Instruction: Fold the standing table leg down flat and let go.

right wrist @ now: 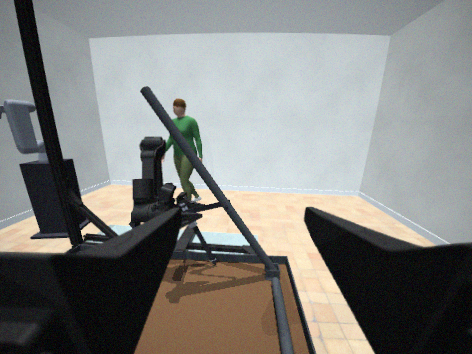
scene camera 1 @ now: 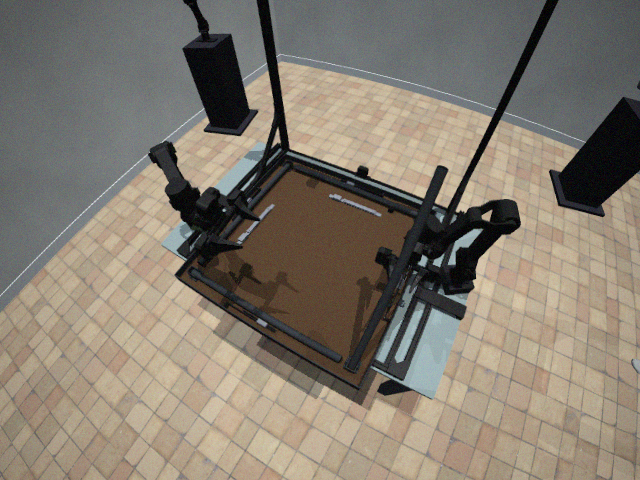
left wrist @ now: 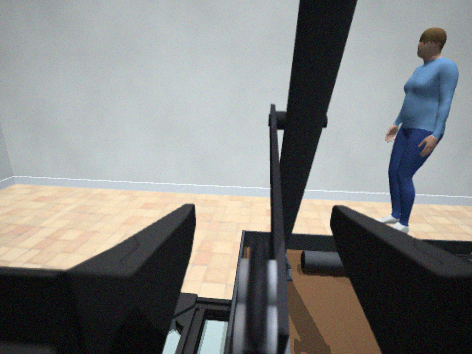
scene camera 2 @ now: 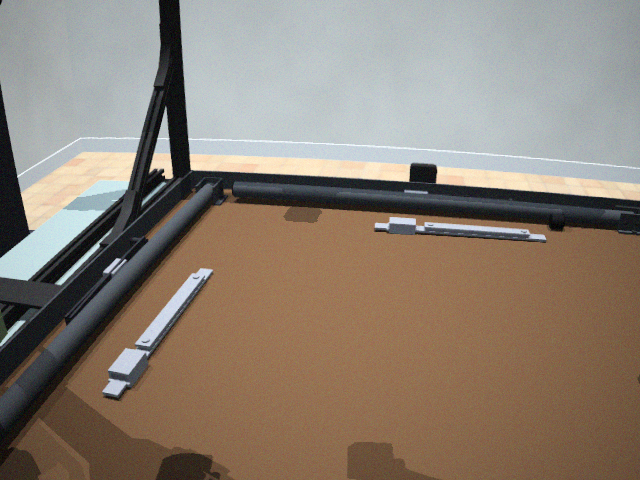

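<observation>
The dark table leg (scene camera 1: 423,211) (right wrist: 209,182) is hinged at the tabletop corner and tilted, its free end high in the air. It also shows in the left wrist view (left wrist: 312,85) with a thin folding brace (left wrist: 276,170) pinned to it. My left gripper (left wrist: 263,214) is open around the brace near its shiny joint, with gaps on both sides, so it holds nothing. In scene camera 1 its fingers are partly hidden behind the leg. My right gripper (scene camera 1: 250,233) (right wrist: 244,213) is wide open and empty above the opposite side of the table, far from the leg.
The brown tabletop (scene camera 1: 320,258) (scene camera 2: 387,320) has dark raised rims. Folded legs (scene camera 1: 268,315) (scene camera 2: 129,273) lie along its edges, with silver bars (scene camera 2: 173,310) (scene camera 2: 475,230) inside them. A black upright post (scene camera 1: 271,77) stands at the far corner.
</observation>
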